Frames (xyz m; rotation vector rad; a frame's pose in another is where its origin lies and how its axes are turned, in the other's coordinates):
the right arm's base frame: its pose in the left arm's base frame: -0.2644 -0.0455 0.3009 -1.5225 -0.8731 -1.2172
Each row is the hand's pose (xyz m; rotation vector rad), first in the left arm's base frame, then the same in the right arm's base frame.
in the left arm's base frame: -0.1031 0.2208 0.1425 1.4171 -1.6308 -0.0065
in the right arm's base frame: -0.1230 0.1142 0.3063 2.6655 0.4079 -1.1466
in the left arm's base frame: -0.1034 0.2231 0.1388 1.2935 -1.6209 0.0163
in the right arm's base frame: -0.1268 0.1142 0.3086 2.6324 0.3507 -1.0219
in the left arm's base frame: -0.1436 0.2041 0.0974 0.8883 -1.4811 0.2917
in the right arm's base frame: -0.1761 0.0923 0.2807 2.6295 0.0851 -0.4495
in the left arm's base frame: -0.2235 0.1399 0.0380 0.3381 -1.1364 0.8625
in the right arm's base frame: -0.2510 0.0505 0.1990 2.5539 -0.4153 0.4941
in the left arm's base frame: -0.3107 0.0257 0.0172 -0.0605 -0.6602 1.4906
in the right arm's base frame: -0.2886 0.0065 0.0659 2.3386 -0.9512 1.4271
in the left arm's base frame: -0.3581 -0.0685 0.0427 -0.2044 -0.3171 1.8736
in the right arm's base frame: -0.2723 -0.0175 -0.0387 -2.0890 1.2490 -1.9272
